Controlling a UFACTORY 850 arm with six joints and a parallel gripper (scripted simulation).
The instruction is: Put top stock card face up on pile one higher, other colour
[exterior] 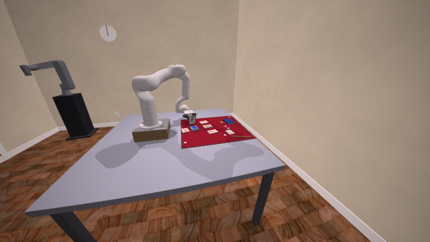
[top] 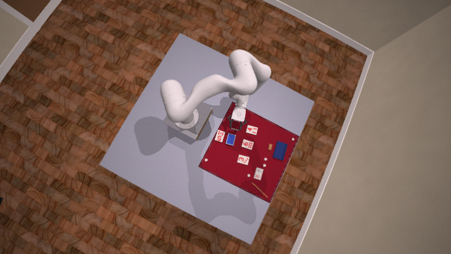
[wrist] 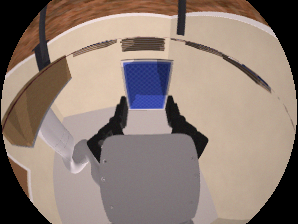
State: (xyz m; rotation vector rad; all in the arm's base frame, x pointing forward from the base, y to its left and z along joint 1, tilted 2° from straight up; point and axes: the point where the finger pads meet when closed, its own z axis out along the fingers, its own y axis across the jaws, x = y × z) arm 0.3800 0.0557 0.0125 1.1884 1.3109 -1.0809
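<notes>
Now: the card 9 cm behind my hand, 10 cm to the right of it and 9 cm below it. The rest, counted from my hand: pencil (36 cm ahead, 38 cm to the right, 10 cm below); red card cloth (19 cm ahead, 12 cm to the right, 11 cm below).
</notes>
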